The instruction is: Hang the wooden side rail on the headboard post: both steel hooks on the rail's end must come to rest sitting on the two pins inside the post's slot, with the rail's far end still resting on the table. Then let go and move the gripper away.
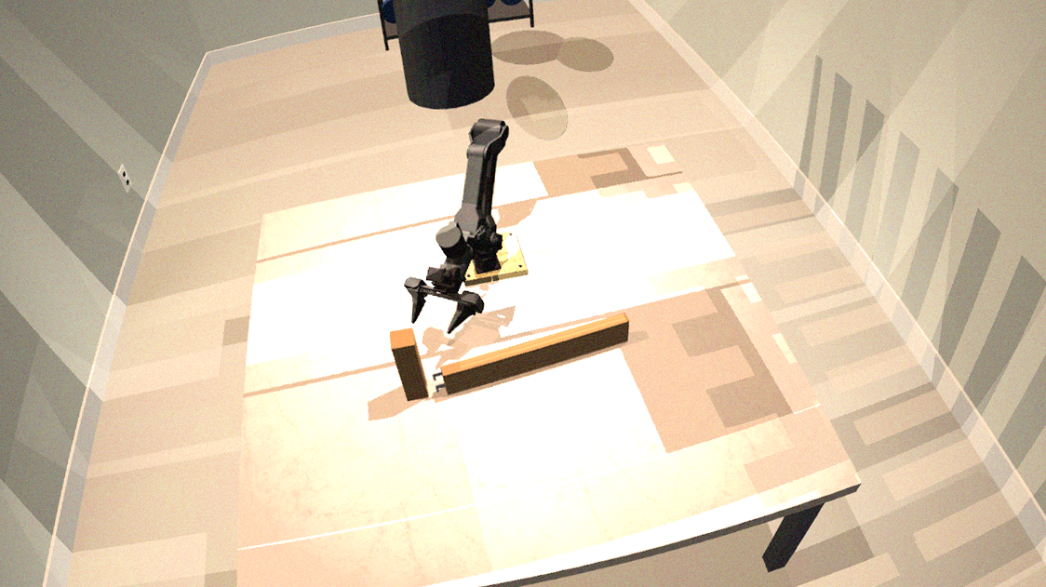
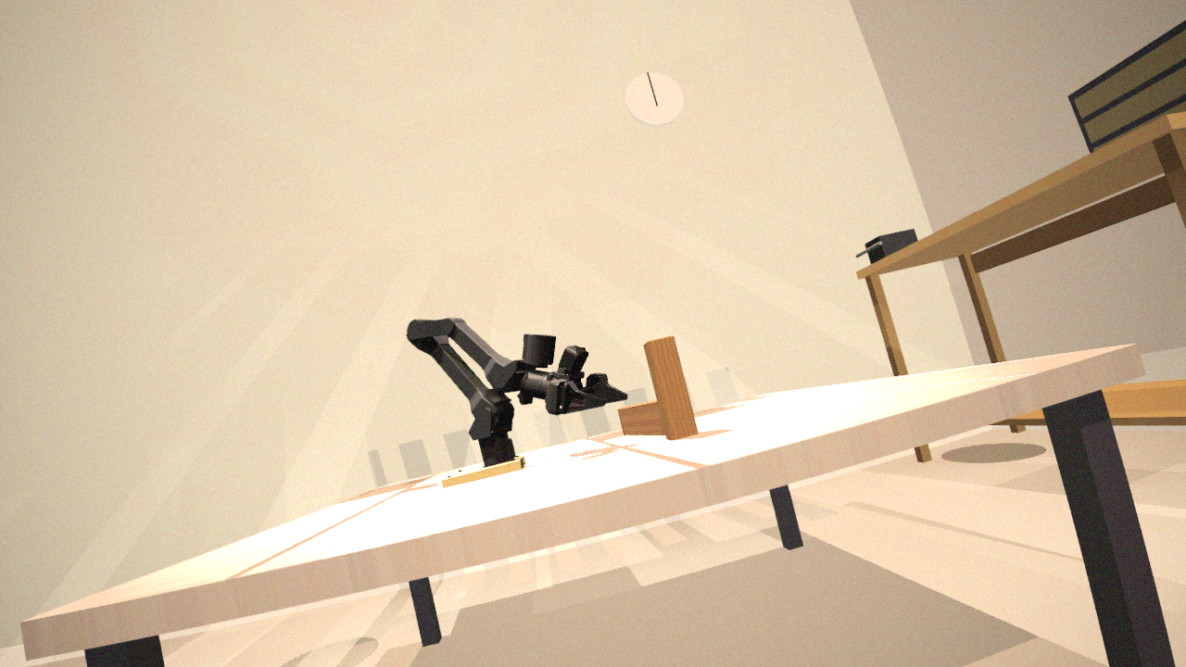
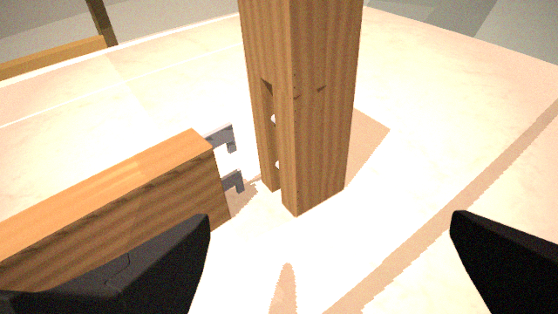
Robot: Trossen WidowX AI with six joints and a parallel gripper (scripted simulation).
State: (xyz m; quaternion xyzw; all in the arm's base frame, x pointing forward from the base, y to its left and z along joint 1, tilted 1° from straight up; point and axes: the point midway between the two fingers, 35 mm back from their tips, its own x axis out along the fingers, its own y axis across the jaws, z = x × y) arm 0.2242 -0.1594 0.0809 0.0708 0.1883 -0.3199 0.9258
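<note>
My gripper tip is now 90 mm short of the headboard post, 60 mm to the left of it and 10 mm above it.
</note>
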